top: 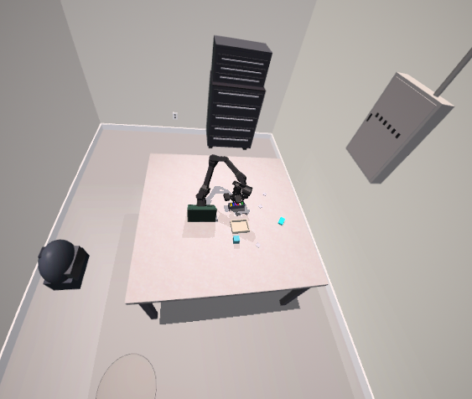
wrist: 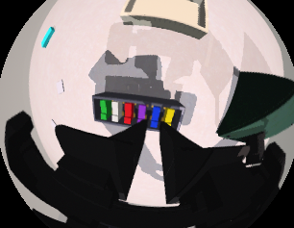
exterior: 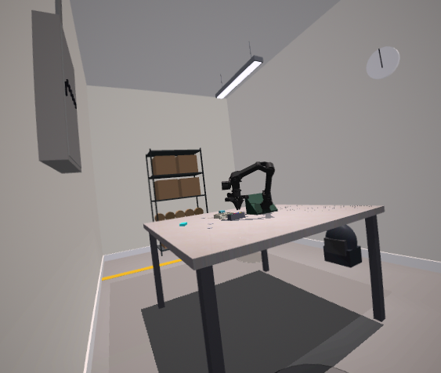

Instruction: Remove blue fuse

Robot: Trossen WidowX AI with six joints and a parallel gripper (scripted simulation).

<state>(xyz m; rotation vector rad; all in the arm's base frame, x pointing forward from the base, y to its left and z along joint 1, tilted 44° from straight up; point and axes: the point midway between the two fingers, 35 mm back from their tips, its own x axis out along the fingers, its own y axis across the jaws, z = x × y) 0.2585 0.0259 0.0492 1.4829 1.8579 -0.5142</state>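
Now: gripper tip 4 cm above the blue fuse. Also, from my gripper tip: cyan cube 2 cm ahead, 30 cm to the right, 4 cm below; shallow beige tray 5 cm ahead, 18 cm to the right, 6 cm below; small cyan block 39 cm ahead, 10 cm to the right, 5 cm below.
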